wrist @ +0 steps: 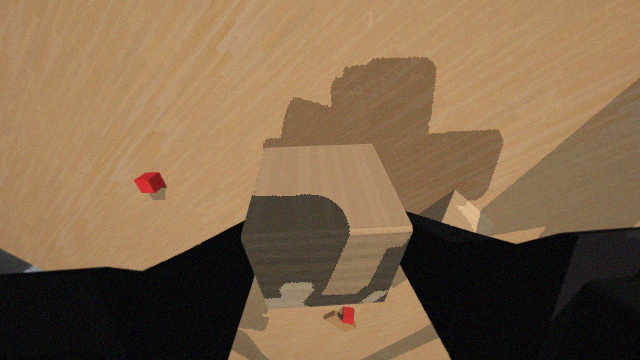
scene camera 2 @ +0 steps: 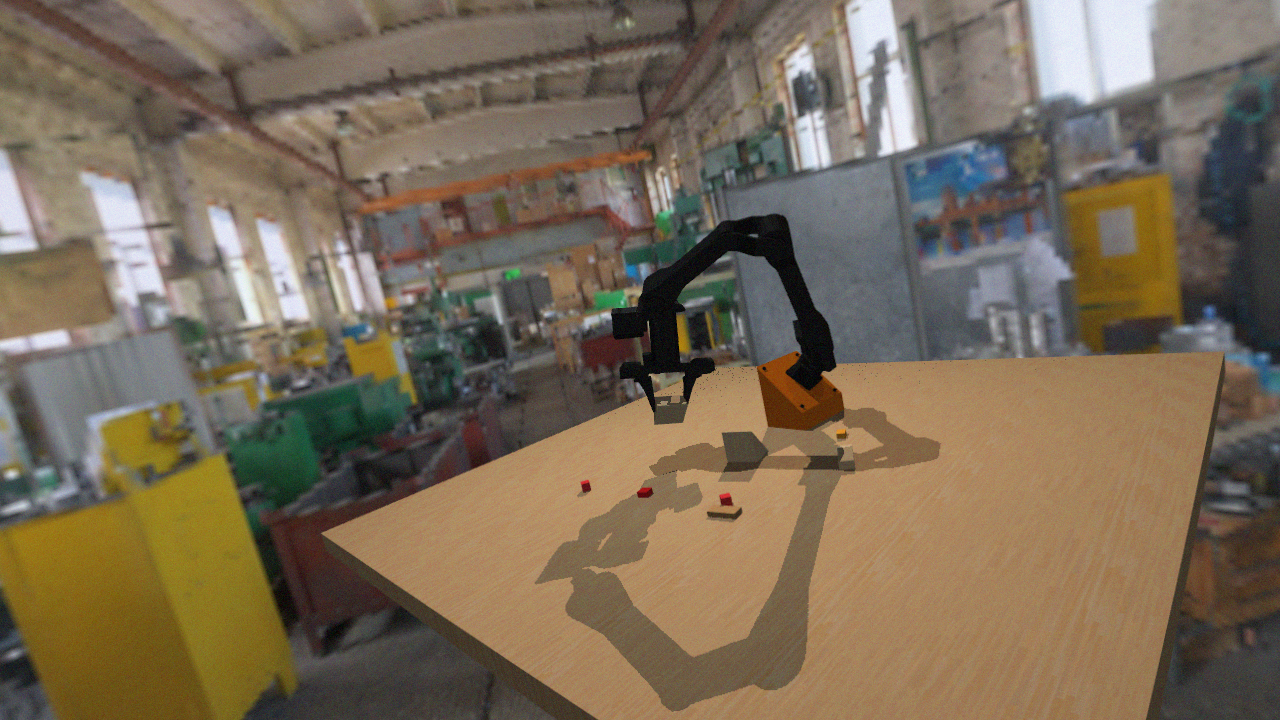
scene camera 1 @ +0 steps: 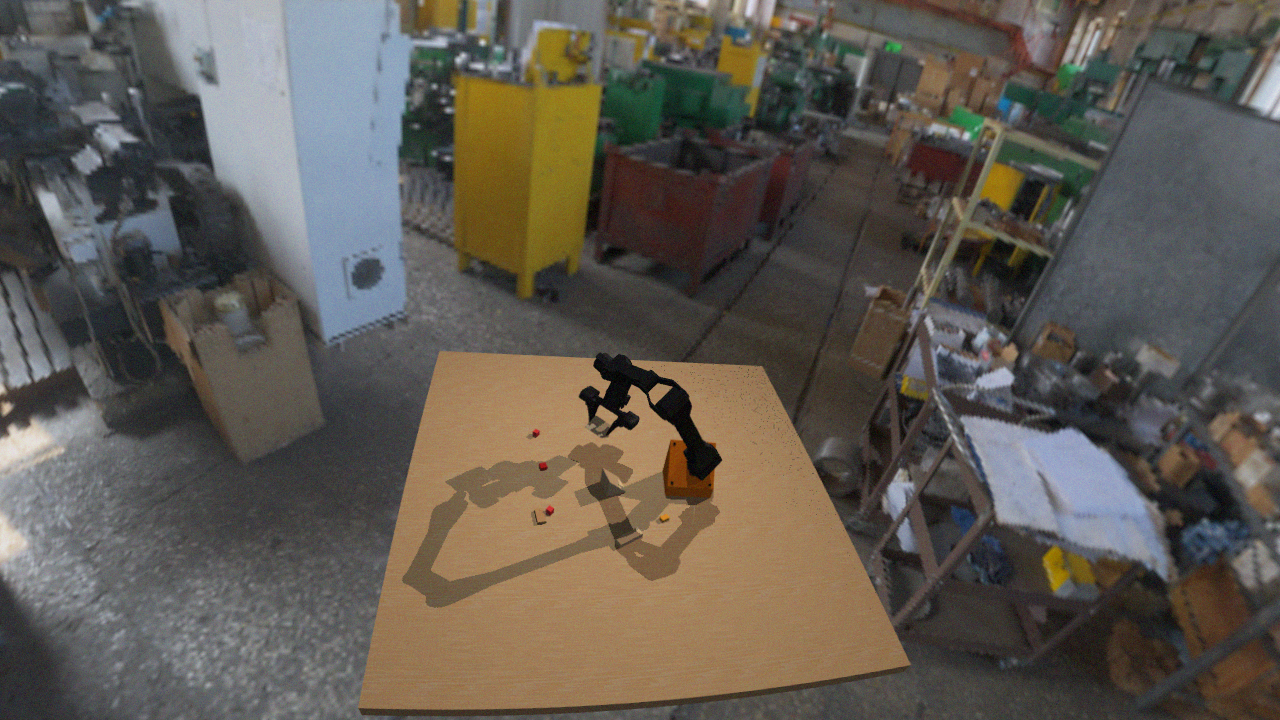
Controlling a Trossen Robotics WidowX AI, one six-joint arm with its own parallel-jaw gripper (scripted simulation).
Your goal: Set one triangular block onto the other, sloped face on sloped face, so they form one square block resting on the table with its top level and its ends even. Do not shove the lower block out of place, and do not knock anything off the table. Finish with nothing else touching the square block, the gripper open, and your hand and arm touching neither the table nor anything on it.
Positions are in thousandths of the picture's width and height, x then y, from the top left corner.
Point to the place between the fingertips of the gripper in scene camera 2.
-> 523,572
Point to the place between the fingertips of the gripper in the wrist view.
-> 505,612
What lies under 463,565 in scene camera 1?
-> The gripper.
